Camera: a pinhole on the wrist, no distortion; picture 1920 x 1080 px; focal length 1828.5 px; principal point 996.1 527.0 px. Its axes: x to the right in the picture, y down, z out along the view. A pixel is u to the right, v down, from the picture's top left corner.
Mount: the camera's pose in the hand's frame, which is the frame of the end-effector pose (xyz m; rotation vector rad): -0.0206 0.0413 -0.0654 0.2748 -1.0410 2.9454
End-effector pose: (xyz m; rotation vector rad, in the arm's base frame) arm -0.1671 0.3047 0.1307 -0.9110 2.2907 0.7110
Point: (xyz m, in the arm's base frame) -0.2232 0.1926 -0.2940
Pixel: outside the picture
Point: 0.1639 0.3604 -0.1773
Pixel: 1295.0 516.6
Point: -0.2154 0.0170 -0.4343
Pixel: outside the picture
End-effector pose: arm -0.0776 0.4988 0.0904 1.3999 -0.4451 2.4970
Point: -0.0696 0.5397 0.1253
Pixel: 510.5 819.3
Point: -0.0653 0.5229 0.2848
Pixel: outside the picture
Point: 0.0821 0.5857 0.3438
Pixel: 505.5 434.7
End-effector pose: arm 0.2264 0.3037 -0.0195 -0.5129 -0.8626 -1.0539
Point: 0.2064 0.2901 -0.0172
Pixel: 786.5 707.4
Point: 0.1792 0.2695 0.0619
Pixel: 165.6 570.6
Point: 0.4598 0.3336 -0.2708
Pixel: behind the camera
